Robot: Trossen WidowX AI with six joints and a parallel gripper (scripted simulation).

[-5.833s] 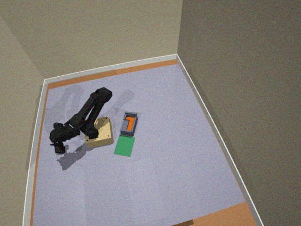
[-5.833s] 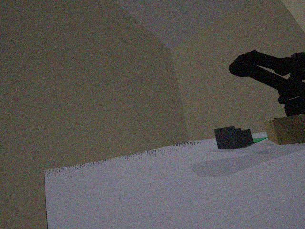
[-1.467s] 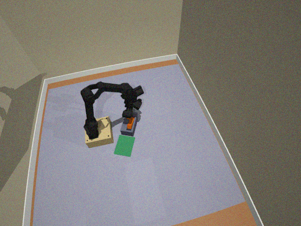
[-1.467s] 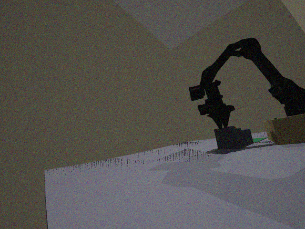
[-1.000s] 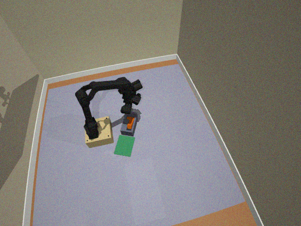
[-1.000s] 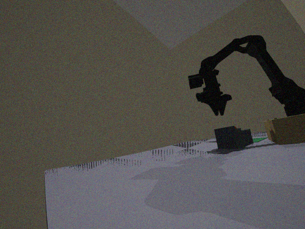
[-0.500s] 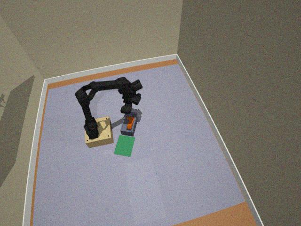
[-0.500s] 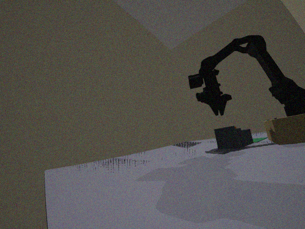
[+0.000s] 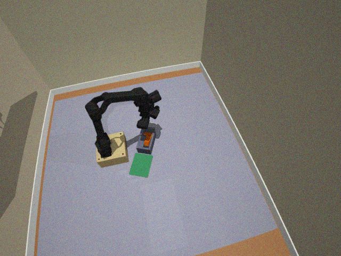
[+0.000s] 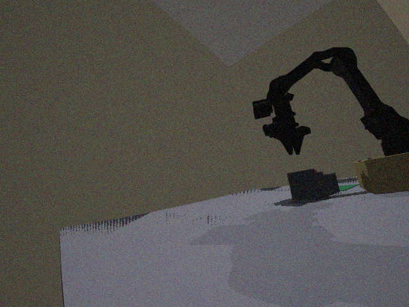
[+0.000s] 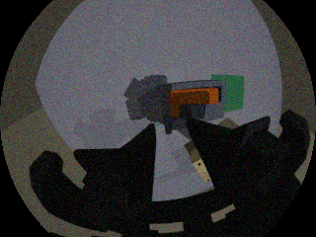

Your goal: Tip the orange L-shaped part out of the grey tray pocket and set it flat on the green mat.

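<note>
Now: the orange L-shaped part 10 cm below my gripper tip, 4 cm to the right of it and 2 cm behind it. The rest, counted from my gripper tip: green mat 20 cm to the right, 16 cm below, 9 cm behind.
</note>
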